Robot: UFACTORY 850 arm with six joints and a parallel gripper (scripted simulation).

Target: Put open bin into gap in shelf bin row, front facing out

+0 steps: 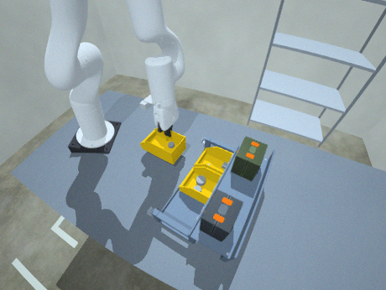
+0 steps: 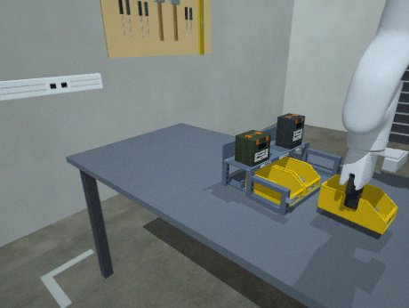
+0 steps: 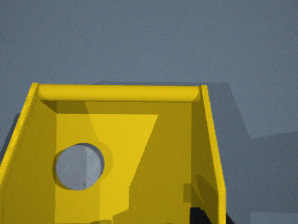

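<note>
My hand is 5 cm to the left of the yellow open bin, 2 cm above it and 1 cm short of it. Also, from my hand: grey part (5 cm below, 3 cm ahead, 2 cm to the right); shelf (28 cm ahead, 10 cm to the right, 3 cm below); grey disc part (8 cm to the right, 5 cm below, 3 cm behind).
</note>
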